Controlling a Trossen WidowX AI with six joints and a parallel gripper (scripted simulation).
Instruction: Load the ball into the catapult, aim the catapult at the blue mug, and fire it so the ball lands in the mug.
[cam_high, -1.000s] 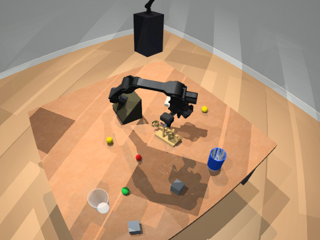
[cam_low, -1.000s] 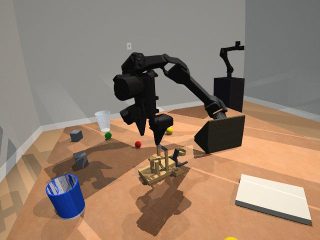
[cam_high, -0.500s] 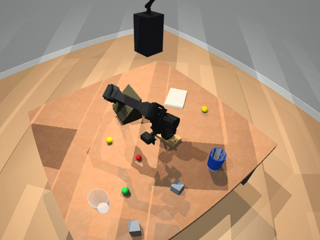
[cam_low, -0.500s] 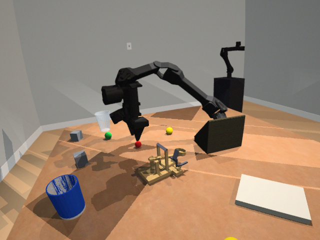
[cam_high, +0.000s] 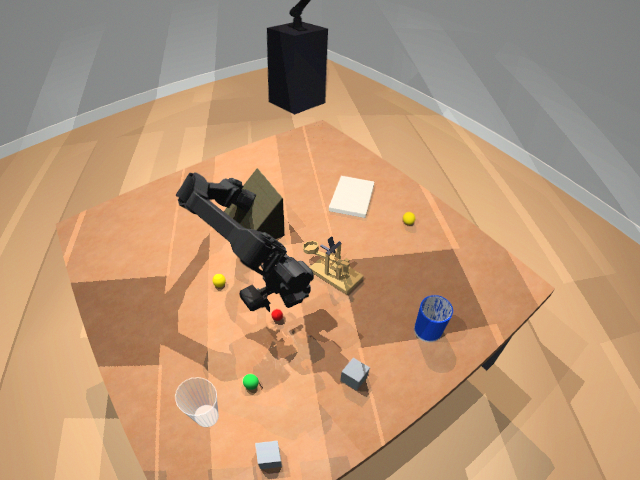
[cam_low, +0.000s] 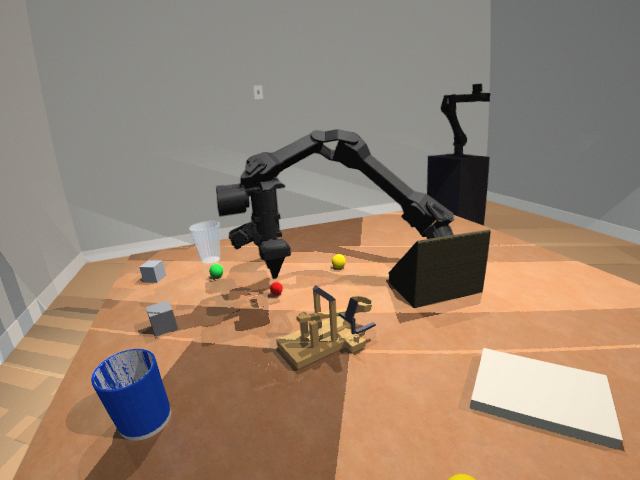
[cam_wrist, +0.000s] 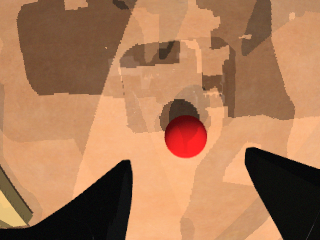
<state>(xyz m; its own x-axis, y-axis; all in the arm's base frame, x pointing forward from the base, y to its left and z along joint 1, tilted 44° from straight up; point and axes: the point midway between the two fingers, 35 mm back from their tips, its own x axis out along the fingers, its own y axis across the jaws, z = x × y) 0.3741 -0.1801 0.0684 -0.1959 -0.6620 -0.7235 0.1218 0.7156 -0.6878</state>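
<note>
The red ball lies 50 mm below my gripper tip and 10 mm behind it. Also, from my gripper tip: wooden catapult 240 mm to the left, 50 mm behind, 10 mm below; then white cup 330 mm to the right, 110 mm ahead, 30 mm below; then green ball 190 mm to the right, 110 mm ahead, 40 mm below.
</note>
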